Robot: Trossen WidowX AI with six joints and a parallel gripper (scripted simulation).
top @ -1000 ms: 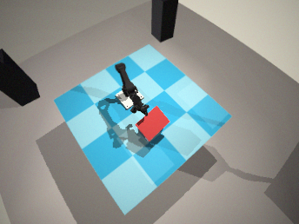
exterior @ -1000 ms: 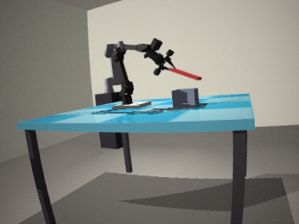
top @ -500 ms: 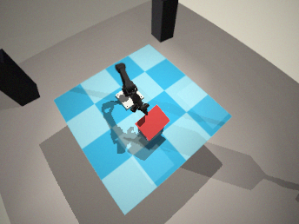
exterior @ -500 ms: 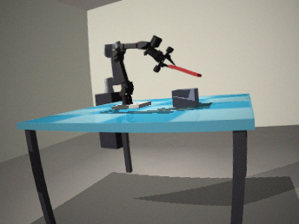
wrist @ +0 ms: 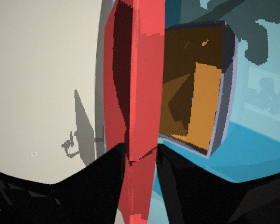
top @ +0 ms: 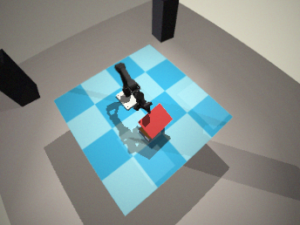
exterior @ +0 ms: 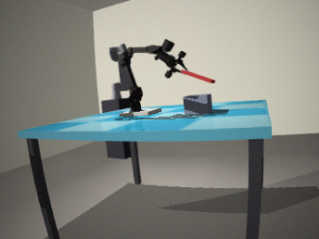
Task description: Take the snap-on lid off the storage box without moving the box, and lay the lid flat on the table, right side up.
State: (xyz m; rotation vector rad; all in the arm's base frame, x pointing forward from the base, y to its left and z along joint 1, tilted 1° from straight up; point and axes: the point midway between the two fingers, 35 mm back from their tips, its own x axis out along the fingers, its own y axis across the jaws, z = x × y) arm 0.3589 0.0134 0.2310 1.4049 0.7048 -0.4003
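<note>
The red lid is 7 cm ahead of my gripper tip, 3 cm below it and 1 cm to the left of it. From my gripper tip the other things lie so: grey storage box 19 cm below, 6 cm ahead, 2 cm to the right.
</note>
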